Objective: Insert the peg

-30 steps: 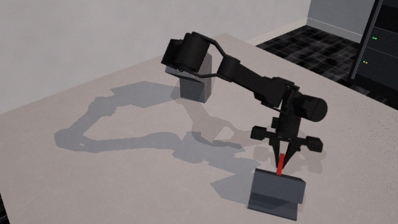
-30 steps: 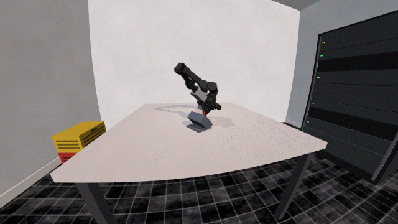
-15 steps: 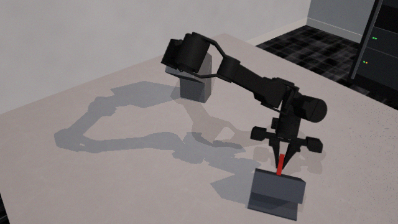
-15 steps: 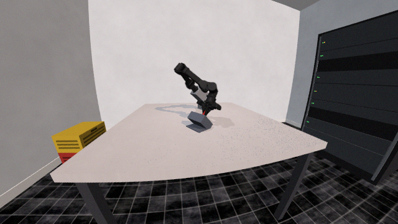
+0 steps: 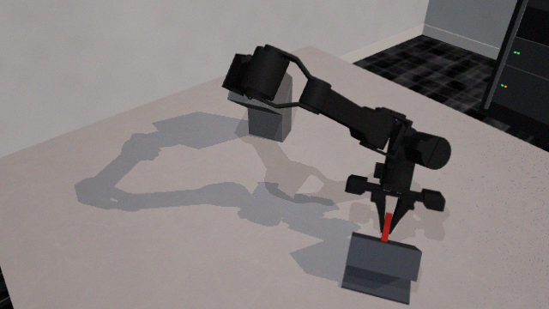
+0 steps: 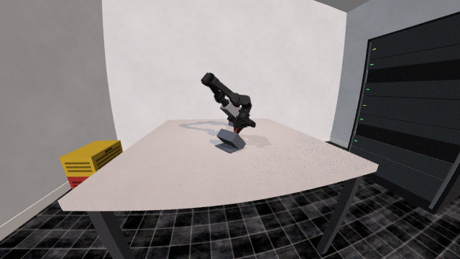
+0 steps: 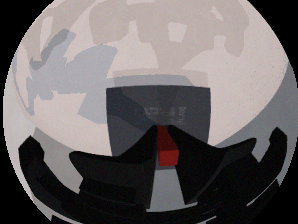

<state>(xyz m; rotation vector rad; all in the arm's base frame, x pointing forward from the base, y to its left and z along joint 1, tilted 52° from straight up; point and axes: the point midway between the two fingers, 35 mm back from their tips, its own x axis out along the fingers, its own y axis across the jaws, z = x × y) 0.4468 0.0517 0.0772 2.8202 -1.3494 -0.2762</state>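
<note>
Now: hand 10 mm short of the red peg, 20 mm to the left of it and 20 mm above it.
</note>
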